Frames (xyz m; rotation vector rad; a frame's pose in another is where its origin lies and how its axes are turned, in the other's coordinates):
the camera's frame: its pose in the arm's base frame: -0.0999 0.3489 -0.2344 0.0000 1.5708 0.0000
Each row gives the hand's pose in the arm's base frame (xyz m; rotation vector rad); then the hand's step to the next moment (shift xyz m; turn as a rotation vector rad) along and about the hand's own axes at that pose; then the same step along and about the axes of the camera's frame.
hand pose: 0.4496 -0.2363 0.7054 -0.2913 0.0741 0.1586
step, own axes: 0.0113 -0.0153 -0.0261 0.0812 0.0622 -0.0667
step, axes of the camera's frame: 0.0217 -0.0204 0.0124 0.0889 0.0511 0.0663
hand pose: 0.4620 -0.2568 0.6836 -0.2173 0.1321 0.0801
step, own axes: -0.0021 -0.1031 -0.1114 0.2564 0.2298 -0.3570
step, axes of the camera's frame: 0.0859 -0.1250 -0.0060 0.4294 0.1618 0.1884
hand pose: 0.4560 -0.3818 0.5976 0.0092 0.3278 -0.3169
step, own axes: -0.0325 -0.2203 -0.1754 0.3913 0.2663 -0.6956
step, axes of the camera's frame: 0.1465 -0.1890 -0.1522 0.7945 0.1757 0.2140
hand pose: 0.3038 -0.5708 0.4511 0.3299 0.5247 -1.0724
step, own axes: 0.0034 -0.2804 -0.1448 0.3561 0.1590 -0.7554
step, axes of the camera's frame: 0.1236 -0.0556 -0.2850 0.8251 0.1836 0.0903
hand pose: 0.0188 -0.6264 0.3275 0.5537 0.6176 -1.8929
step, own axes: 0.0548 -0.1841 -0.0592 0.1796 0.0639 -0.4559
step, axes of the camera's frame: 0.0484 0.0635 -0.1845 0.4705 0.1461 0.0379
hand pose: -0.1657 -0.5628 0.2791 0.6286 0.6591 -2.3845
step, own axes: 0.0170 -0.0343 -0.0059 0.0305 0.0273 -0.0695
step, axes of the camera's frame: 0.0037 0.0209 -0.0324 0.0788 0.0086 0.0147
